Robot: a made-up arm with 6 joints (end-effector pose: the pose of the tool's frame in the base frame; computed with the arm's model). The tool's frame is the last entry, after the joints.
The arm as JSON. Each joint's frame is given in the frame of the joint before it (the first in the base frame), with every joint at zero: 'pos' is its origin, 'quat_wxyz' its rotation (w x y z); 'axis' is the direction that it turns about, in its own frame. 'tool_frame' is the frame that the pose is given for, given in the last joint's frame.
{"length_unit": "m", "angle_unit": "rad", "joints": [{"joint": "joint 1", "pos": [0.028, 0.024, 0.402], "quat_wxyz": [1.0, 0.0, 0.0, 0.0], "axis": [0.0, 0.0, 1.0]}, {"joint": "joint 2", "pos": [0.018, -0.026, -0.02], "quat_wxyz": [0.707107, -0.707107, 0.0, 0.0], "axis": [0.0, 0.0, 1.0]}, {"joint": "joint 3", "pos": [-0.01, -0.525, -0.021], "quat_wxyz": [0.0, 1.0, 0.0, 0.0], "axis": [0.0, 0.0, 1.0]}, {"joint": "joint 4", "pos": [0.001, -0.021, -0.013], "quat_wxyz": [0.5, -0.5, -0.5, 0.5], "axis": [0.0, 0.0, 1.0]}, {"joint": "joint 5", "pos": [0.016, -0.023, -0.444], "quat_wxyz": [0.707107, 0.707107, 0.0, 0.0], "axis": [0.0, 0.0, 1.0]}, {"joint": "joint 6", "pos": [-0.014, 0.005, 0.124], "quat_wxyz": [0.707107, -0.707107, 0.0, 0.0], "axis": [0.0, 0.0, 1.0]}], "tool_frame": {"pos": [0.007, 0.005, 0.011], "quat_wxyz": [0.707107, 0.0, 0.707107, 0.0]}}
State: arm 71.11 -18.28 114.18 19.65 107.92 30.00
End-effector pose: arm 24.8 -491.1 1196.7 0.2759 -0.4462 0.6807 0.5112
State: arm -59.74 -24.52 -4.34 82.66 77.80 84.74
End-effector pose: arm 71.9 -161.1 1123.8 0.0956 0.9740 0.1707 0.1143
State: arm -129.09 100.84 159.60 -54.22 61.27 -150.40
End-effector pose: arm -631.3 -598.5 602.2 0.5303 0.0483 -0.5822 0.6144
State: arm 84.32 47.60 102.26 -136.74 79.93 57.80
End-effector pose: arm 34.8 783.2 1049.7 0.6471 0.6715 0.3390 0.1241
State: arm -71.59 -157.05 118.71 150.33 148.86 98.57
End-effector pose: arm 90.8 153.9 -569.3 0.6494 -0.3400 -0.6730 0.0993
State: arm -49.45 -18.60 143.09 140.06 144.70 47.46
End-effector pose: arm -310.5 547.8 970.8 0.6723 0.6971 -0.2273 -0.1014
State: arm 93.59 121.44 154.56 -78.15 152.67 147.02
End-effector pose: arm 60.6 979.4 239.8 0.8553 -0.1329 0.2999 -0.4011
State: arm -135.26 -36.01 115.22 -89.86 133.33 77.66
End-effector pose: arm 441.6 505.2 1166.6 0.1715 0.0353 0.9819 0.0719
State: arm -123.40 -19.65 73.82 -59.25 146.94 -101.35
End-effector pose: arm -50.2 136.0 1345.2 0.0943 -0.5984 -0.2557 0.7534
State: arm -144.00 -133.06 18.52 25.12 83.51 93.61
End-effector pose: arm 566.2 615.2 204.1 0.8153 0.4154 0.3513 -0.1981
